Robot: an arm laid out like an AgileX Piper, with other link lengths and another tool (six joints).
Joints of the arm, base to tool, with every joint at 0 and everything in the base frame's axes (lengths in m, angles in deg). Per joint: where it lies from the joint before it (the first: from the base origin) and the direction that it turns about. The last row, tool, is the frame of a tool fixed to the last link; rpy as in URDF.
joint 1: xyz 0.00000 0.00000 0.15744 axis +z
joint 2: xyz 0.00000 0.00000 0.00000 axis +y
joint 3: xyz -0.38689 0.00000 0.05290 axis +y
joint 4: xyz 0.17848 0.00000 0.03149 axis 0.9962 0 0.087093
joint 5: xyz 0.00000 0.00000 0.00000 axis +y
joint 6: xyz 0.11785 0.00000 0.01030 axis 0.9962 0 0.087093
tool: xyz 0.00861 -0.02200 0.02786 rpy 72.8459 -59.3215 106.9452
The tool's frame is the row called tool.
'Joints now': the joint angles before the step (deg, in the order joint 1, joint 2, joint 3, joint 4, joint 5, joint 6). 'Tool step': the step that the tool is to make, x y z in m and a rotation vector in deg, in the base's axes. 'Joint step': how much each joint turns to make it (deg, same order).
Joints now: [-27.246 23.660 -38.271 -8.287 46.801 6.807]
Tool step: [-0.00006 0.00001 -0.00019 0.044 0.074 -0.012]
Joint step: [-0.002 0.000 0.000 0.002 0.087 -0.001]
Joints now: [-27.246 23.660 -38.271 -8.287 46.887 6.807]
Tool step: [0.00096 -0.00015 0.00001 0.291 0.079 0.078]
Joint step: [-0.002 0.203 0.001 0.237 -0.001 -0.001]
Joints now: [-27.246 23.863 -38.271 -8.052 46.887 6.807]
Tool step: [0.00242 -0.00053 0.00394 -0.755 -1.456 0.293]
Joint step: [0.000 0.234 0.111 0.091 -2.005 0.001]
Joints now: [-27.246 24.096 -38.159 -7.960 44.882 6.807]
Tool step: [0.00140 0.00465 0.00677 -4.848 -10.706 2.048]
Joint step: [-0.001 -2.318 4.250 1.205 -13.782 0.000]
